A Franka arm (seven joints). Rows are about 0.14 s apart.
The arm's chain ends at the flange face. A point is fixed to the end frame.
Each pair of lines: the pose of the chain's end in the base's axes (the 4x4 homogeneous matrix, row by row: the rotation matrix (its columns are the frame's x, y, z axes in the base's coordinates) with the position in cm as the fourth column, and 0 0 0 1 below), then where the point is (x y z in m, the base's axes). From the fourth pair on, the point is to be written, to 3 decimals.
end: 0.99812 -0.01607 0.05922 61.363; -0.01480 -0.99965 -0.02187 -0.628; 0.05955 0.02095 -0.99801 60.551; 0 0 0 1
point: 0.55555 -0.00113 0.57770
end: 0.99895 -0.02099 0.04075 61.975; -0.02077 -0.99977 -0.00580 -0.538; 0.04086 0.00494 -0.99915 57.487; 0 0 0 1
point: 0.56120 0.00052 0.54823
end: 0.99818 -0.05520 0.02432 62.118; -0.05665 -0.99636 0.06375 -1.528; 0.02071 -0.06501 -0.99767 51.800; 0 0 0 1
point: 0.56244 -0.00557 0.49293
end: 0.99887 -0.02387 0.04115 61.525; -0.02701 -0.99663 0.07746 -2.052; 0.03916 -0.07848 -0.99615 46.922; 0 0 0 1
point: 0.557 -0.012 0.443
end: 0.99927 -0.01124 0.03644 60.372; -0.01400 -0.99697 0.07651 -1.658; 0.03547 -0.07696 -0.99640 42.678; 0 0 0 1
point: 0.545 -0.009 0.401
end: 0.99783 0.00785 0.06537 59.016; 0.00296 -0.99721 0.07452 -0.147; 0.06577 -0.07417 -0.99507 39.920; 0 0 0 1
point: 0.532 0.005 0.372
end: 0.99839 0.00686 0.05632 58.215; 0.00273 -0.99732 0.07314 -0.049; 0.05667 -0.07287 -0.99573 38.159; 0 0 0 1
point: 0.524 0.006 0.354
